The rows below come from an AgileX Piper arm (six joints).
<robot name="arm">
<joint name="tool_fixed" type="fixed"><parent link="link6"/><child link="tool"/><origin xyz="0 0 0" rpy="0 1.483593 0"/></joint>
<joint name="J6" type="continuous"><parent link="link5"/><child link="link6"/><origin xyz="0.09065 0 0.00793"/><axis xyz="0.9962 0 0.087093"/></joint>
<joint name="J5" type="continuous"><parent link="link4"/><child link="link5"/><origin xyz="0 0 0"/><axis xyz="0 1 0"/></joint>
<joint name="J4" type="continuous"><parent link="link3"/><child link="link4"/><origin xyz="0.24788 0 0.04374"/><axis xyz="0.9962 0 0.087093"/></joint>
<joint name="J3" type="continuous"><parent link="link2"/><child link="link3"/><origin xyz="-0.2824 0 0.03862"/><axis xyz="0 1 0"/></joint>
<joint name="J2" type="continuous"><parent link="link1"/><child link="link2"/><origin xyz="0 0 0"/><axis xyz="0 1 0"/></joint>
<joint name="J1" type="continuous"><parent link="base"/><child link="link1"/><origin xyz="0 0 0.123"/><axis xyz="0 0 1"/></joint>
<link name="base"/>
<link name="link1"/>
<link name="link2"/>
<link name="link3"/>
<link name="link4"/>
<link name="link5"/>
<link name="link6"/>
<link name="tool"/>
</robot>
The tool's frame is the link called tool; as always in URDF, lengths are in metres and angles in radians. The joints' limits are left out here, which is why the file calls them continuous.
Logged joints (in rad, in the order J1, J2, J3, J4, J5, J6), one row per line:
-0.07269, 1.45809, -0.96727, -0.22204, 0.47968, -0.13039
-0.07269, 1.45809, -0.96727, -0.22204, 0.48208, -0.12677
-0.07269, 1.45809, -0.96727, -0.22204, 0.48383, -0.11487
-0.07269, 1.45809, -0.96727, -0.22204, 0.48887, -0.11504
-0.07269, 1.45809, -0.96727, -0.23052, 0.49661, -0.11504
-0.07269, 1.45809, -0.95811, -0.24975, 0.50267, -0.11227
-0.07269, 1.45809, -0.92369, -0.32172, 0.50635, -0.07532
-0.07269, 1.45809, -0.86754, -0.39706, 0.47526, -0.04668
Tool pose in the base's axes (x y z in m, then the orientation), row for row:
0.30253, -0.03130, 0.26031, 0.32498, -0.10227, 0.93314, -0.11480
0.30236, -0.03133, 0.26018, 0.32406, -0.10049, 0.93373, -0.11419
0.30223, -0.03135, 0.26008, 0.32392, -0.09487, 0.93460, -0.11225
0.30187, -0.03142, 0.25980, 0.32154, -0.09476, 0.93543, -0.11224
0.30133, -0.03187, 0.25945, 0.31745, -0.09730, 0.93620, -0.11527
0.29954, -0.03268, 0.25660, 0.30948, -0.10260, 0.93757, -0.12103
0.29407, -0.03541, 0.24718, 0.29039, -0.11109, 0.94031, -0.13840
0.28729, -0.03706, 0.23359, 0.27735, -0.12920, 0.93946, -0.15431
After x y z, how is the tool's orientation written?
As a quaternion, w x y z.
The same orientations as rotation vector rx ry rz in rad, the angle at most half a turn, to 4 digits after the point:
-0.2681, 2.4466, -0.3010
-0.2636, 2.4493, -0.2995
-0.2489, 2.4517, -0.2945
-0.2489, 2.4568, -0.2948
-0.2561, 2.4637, -0.3033
-0.2711, 2.4771, -0.3198
-0.2963, 2.5080, -0.3691
-0.3469, 2.5223, -0.4143

